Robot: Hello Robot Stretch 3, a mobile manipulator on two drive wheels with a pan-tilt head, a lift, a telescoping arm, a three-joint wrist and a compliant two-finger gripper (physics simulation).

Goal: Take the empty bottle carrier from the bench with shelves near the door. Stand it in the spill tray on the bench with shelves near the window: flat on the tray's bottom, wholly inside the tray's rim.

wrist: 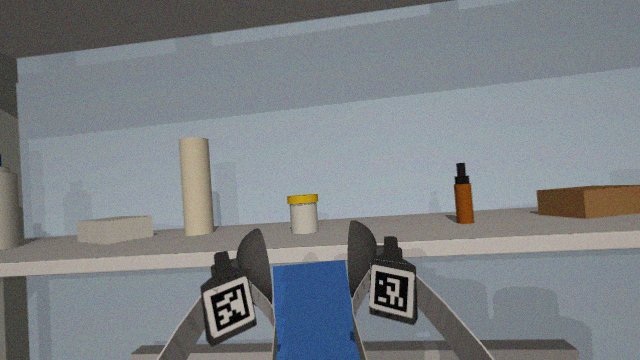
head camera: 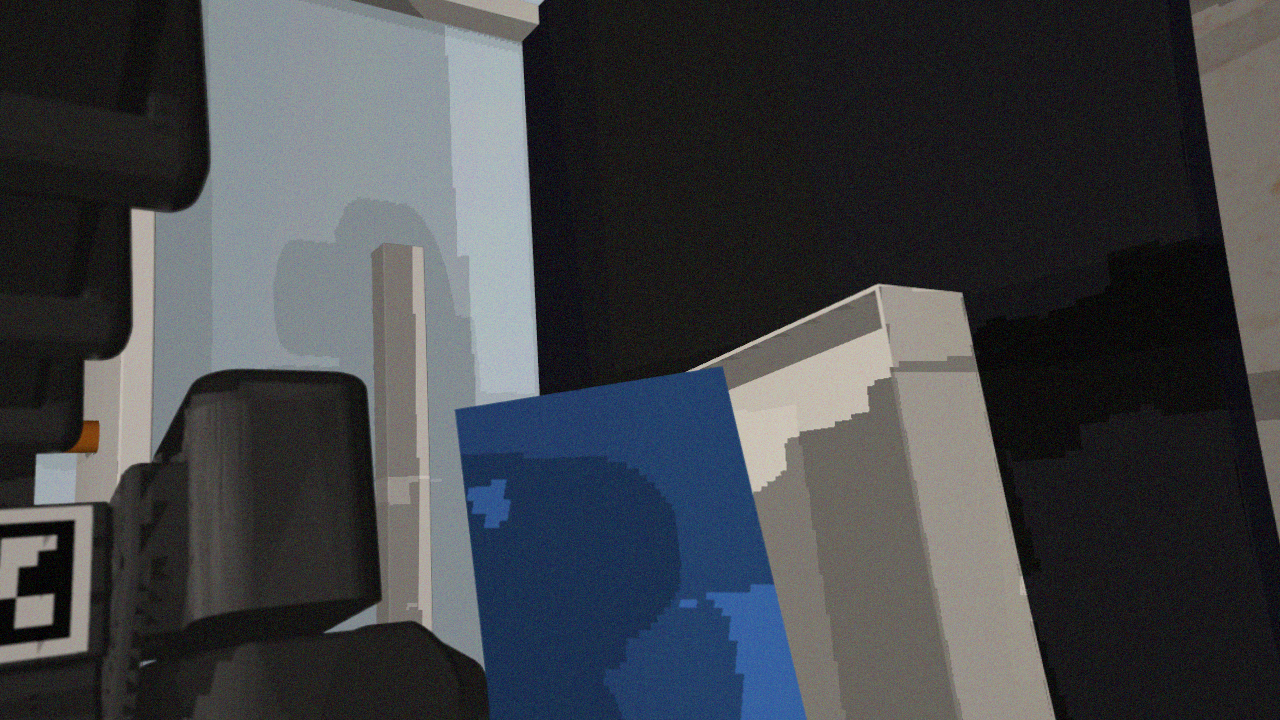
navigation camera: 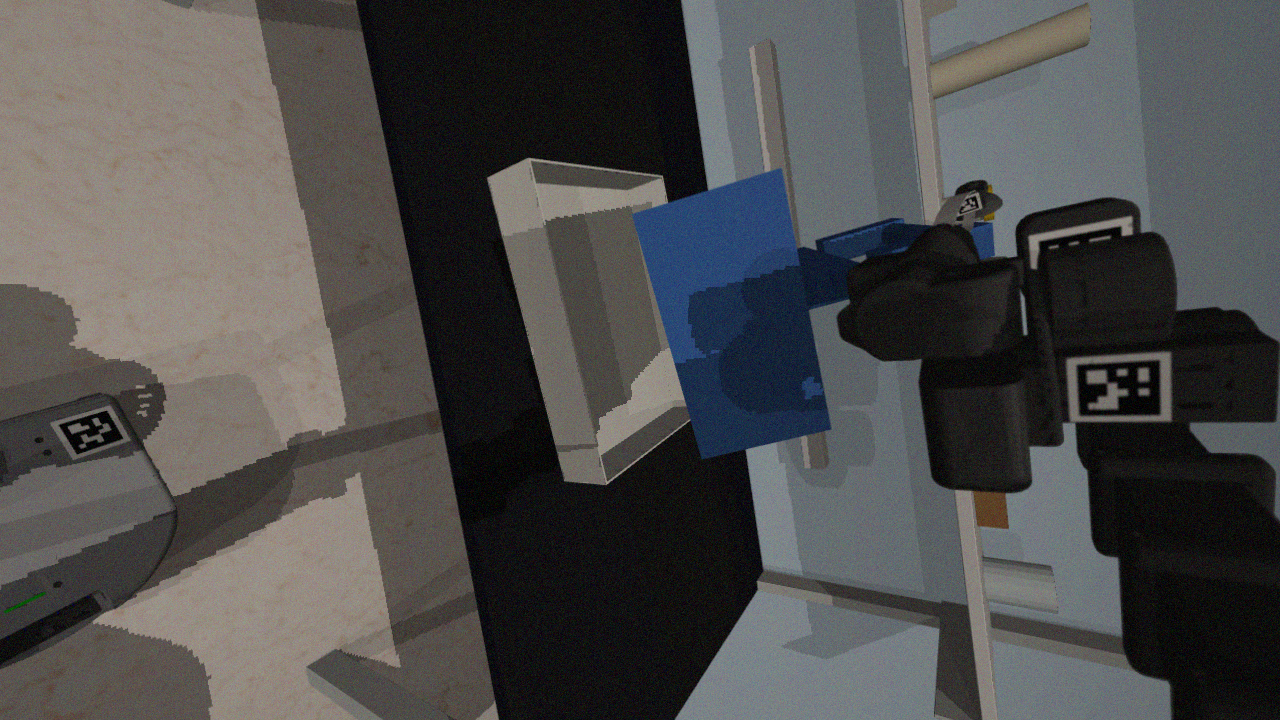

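Places are measured from the robot's base along level axes (x ahead, y left, z up), in metres.
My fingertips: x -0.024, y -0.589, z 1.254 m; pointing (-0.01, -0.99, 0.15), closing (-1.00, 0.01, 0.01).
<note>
Behind a point stands the place of what it marks.
The blue bottle carrier (head camera: 617, 537) @[z 1.093, x -0.073, y -0.369 m] (navigation camera: 733, 313) @[z 1.093, x -0.018, y -0.366 m] (wrist: 312, 310) is held by my gripper (wrist: 307, 250) @[z 1.254, x -0.024, y -0.589 m], whose two fingertips stand on either side of its blue upper part. The pale spill tray (head camera: 926, 447) @[z 0.823, x -0.130, y -0.443 m] (navigation camera: 547, 340) @[z 0.797, x -0.035, y -0.452 m] lies on the black bench top (head camera: 805, 179) @[z 0.762, x -0.380, y -0.542 m] (navigation camera: 447, 223) @[z 0.763, x 0.130, y -0.394 m]. In the head and navigation views the carrier is in front of the tray's side towards the wall and hides part of it. It appears raised above the bench; its exact height over the tray cannot be told. Its lower edge is apart from the tray's near wall in the navigation view.
A shelf (wrist: 430, 245) behind the gripper bears a cream cylinder (wrist: 196, 187), a yellow-lidded jar (wrist: 304, 215), an orange bottle (wrist: 464, 202) and a brown box (wrist: 585, 201). A rail (head camera: 402, 402) @[z 0.941, x -0.348, y -0.995 m] (navigation camera: 769, 107) @[z 0.940, x 0.241, y -1.110 m] runs along the wall. My base (navigation camera: 89, 510) @[z 0.160, x -0.108, y -0.089 m] shows at the left.
</note>
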